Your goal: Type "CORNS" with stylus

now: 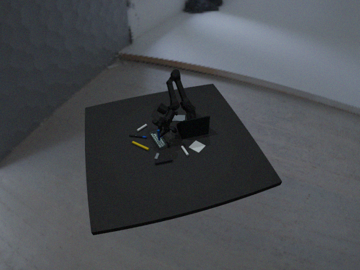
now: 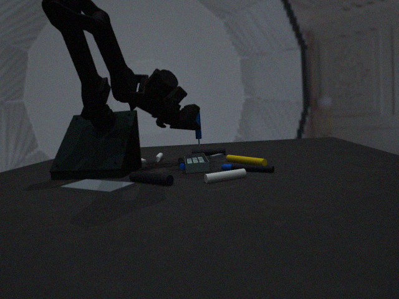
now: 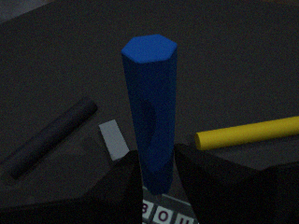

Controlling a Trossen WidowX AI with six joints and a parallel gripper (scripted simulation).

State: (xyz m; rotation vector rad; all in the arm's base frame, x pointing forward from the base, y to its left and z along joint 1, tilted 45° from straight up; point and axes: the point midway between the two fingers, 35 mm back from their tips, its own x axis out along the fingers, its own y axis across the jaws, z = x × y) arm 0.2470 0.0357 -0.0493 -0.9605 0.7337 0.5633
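The small grey block lies 40 mm ahead of my gripper tip, 90 mm to the left of it and 100 mm below it. From my gripper tip the other things lie so: yellow rod (140 mm ahead, 40 mm to the right, 100 mm below); blue stylus (20 mm below); grey flat plate (180 mm behind, 300 mm to the right, 100 mm below).
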